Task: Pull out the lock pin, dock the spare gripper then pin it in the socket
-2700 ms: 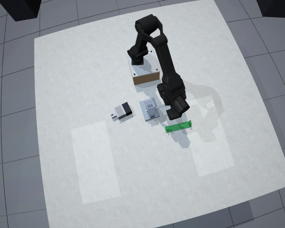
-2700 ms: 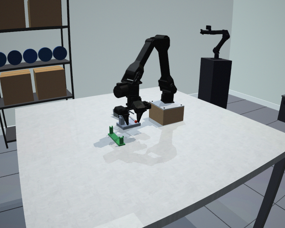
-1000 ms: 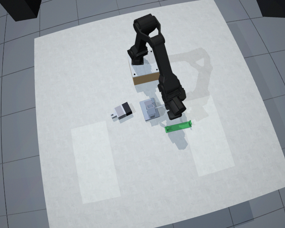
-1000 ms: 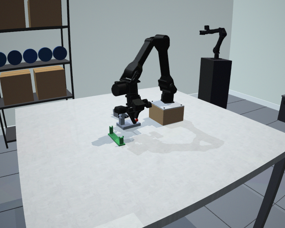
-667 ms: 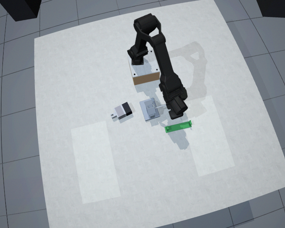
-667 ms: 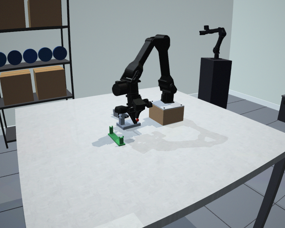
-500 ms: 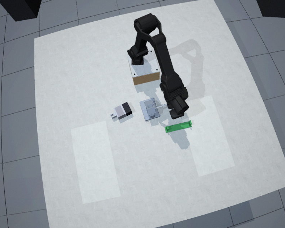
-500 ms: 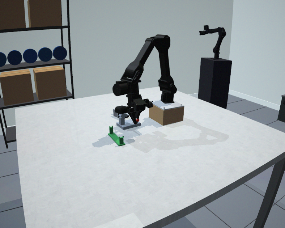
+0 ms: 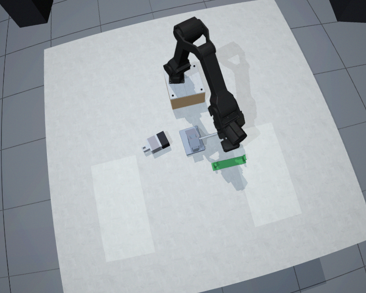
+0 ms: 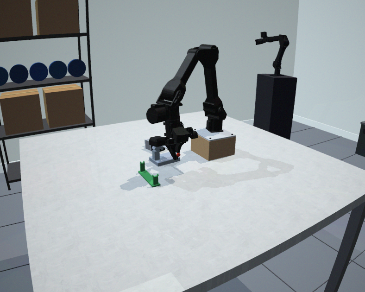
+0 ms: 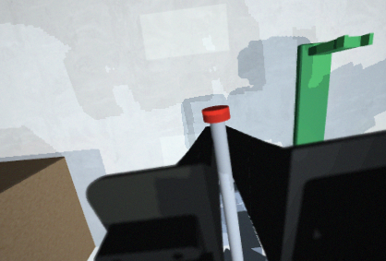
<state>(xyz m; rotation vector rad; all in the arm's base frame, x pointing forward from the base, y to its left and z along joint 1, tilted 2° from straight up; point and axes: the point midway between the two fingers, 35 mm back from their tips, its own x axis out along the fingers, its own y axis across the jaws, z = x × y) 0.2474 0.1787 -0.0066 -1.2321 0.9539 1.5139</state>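
Right now my gripper tip is 110 mm short of the green rack, 20 mm to the right of it and 30 mm above it. From my gripper tip the other things lie so: grey mount (20 mm ahead, 130 mm to the right); then spare gripper (20 mm ahead, 290 mm to the right, 30 mm below).
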